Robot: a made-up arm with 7 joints.
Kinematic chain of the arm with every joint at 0, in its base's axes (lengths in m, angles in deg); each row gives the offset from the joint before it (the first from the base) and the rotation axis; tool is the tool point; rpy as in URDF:
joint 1: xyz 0 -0.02 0.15 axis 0 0.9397 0.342
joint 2: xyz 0 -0.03 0 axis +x
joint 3: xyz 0 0.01 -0.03 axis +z
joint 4: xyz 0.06 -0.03 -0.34 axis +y
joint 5: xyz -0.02 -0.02 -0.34 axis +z
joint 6: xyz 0 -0.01 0.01 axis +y
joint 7: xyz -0.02 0 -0.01 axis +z
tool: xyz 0 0.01 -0.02 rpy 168.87 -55.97 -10.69
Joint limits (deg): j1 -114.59..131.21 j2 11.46..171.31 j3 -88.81..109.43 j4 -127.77..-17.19 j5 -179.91..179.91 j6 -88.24..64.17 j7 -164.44..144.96
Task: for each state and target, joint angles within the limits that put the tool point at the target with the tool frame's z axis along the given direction. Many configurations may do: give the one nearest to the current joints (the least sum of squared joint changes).
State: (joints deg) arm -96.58 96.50 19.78 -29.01 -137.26 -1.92 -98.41
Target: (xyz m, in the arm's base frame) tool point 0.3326 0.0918 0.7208 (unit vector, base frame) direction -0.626 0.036 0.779
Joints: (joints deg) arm -114.59 62.27 -14.81 -51.94 -161.55 -5.67 -124.18
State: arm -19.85 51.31 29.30 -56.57 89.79 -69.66 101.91
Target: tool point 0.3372 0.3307 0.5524 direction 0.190 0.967 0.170
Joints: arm -61.63 76.02 22.33 -67.96 92.88 -53.94 122.20
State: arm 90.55 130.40 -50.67 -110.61 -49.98 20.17 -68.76
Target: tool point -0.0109 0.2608 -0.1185 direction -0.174 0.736 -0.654
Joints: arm 71.09 116.28 -21.00 -127.64 -55.21 23.16 -75.55
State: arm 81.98 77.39 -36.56 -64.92 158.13 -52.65 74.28
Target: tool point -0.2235 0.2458 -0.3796 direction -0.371 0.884 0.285
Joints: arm 46.99 59.07 -41.05 -71.70 137.06 -53.68 56.83
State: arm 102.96 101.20 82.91 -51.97 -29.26 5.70 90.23
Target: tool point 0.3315 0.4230 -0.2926 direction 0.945 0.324 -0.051
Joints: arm 131.21 151.80 63.21 -51.15 13.32 -6.04 142.53
